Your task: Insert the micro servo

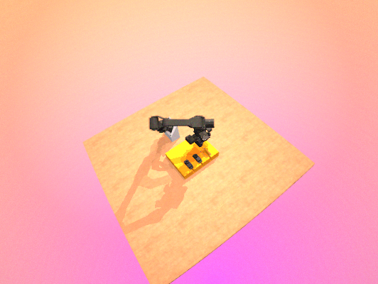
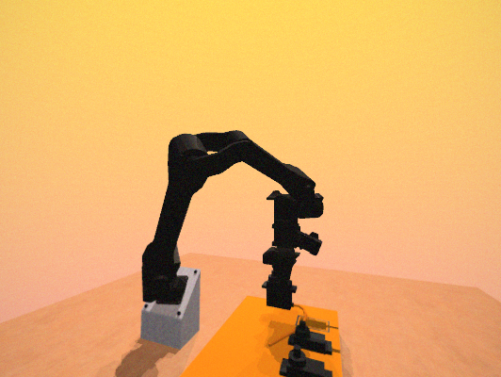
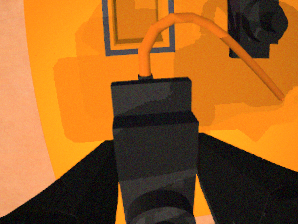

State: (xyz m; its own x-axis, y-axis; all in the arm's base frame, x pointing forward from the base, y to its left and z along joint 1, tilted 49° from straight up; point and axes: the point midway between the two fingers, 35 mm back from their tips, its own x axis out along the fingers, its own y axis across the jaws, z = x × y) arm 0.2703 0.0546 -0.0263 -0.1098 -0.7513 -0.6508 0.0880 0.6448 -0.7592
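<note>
My gripper tip is 5 cm past the orange deck, 7 cm to the left of it and 10 cm above it.
</note>
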